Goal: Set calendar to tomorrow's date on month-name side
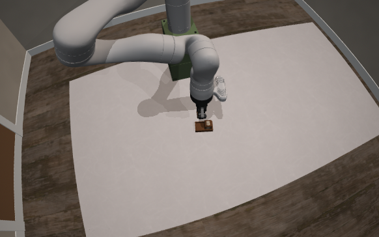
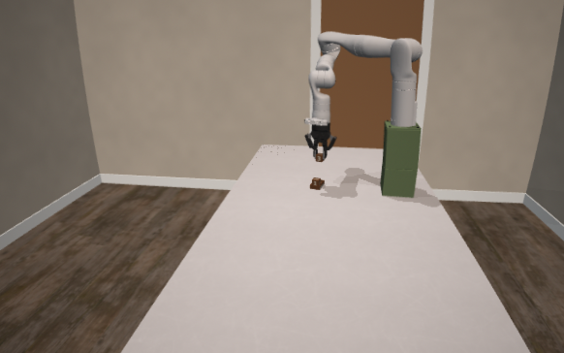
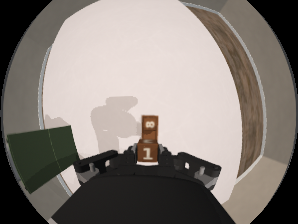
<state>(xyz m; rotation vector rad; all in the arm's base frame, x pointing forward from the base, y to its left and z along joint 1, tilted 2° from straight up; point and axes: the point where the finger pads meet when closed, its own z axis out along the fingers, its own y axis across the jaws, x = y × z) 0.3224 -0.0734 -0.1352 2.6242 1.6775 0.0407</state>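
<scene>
My hand is 110 mm above the cube, 30 mm to the right of it and 20 mm short of it. Round my hand: brown tray (130 mm below, 10 mm to the left, 10 mm ahead).
</scene>
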